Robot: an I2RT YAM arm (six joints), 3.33 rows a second.
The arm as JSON. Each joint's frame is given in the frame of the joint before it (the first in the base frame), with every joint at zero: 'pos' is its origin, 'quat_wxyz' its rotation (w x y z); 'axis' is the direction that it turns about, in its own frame. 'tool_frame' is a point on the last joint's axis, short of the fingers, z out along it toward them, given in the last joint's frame.
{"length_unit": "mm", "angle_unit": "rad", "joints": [
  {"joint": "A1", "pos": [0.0, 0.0, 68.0], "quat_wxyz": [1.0, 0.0, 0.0, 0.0], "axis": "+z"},
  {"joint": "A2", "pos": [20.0, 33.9, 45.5], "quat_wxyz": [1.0, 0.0, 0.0, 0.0], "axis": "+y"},
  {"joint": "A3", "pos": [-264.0, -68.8, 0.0], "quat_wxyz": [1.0, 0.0, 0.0, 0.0], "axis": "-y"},
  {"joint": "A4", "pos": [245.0, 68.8, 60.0], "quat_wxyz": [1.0, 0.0, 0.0, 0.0], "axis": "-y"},
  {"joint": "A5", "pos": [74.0, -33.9, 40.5], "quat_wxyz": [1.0, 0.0, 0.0, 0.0], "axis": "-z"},
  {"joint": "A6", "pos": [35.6, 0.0, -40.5], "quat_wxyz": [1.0, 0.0, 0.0, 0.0], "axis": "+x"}
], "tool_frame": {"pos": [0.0, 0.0, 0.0], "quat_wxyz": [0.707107, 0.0, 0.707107, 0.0]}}
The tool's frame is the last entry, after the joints.
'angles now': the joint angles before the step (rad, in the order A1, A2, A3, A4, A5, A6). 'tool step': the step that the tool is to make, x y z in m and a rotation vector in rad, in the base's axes. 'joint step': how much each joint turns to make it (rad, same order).
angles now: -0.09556 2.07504 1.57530 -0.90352 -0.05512 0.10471
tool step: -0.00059 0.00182 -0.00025 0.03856 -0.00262 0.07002
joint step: -0.00001 -0.00002 -0.00117 -0.00494 -0.04960 -0.06295
